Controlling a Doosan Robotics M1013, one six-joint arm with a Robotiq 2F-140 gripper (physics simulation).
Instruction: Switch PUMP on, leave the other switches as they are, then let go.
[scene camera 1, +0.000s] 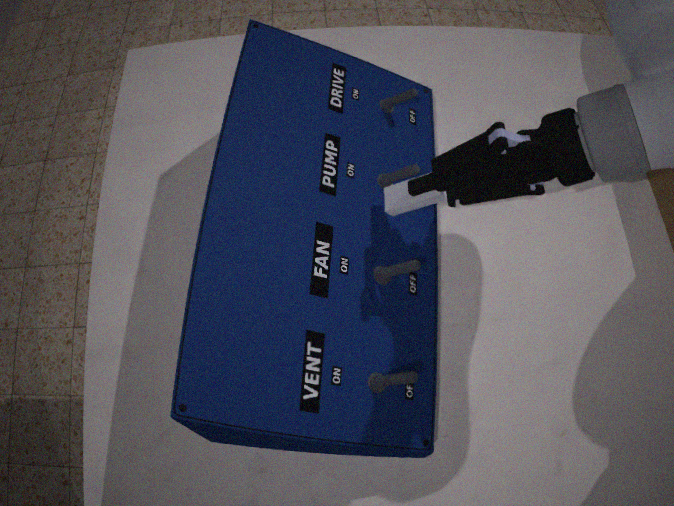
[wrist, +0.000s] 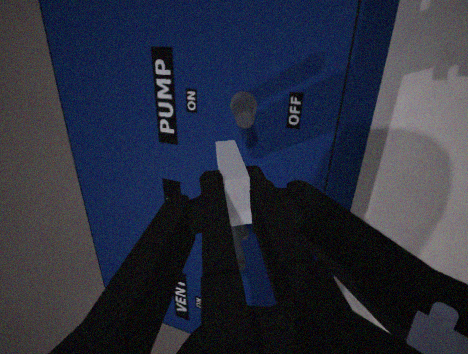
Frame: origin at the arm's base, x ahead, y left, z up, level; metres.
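Seen in the pictures: gripper, fingertip midpoint: (scene camera 1: 387, 202) (wrist: 226, 158).
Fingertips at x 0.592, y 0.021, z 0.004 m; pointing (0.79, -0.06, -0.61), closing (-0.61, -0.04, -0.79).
Pixels of each thing's middle, then the offset from my fingertips to it. Level surfaces: height alone.
- blue panel, body centre: (wrist: 213, 147) (scene camera 1: 320, 234) dx +0.076, dy +0.014, dz -0.049 m
- PUMP lever, body centre: (wrist: 241, 112) (scene camera 1: 401, 173) dx -0.018, dy -0.038, dz +0.000 m
- DRIVE lever, body centre: (scene camera 1: 401, 97) dx -0.029, dy -0.157, dz +0.000 m
- FAN lever, body centre: (wrist: 236, 249) (scene camera 1: 400, 268) dx -0.008, dy +0.082, dz +0.000 m
- VENT lever, body centre: (scene camera 1: 396, 379) dx +0.003, dy +0.201, dz +0.000 m
- pale table top, surface height: dz -0.112 m
The blue panel (scene camera 1: 261, 217) (wrist: 115, 200) carries switches labelled DRIVE, PUMP, FAN and VENT. The PUMP lever (scene camera 1: 399, 174) (wrist: 244, 107) leans toward the OFF side in the scene view, like the DRIVE lever (scene camera 1: 399, 100), the FAN lever (scene camera 1: 397, 271) and the VENT lever (scene camera 1: 393, 379). In the wrist view it is seen nearly end-on, between its ON and OFF labels. My gripper (scene camera 1: 389, 200) (wrist: 226, 158) is shut and empty. Its pale fingertips are over the panel, close beside the PUMP lever on the FAN side; whether they touch it I cannot tell.
The panel sits on a pale table top (scene camera 1: 522, 305). My arm reaches in from the right in the scene view. The FAN lever stands below the fingertips there and the DRIVE lever above the PUMP lever. The gripper's shadow falls across the panel around FAN.
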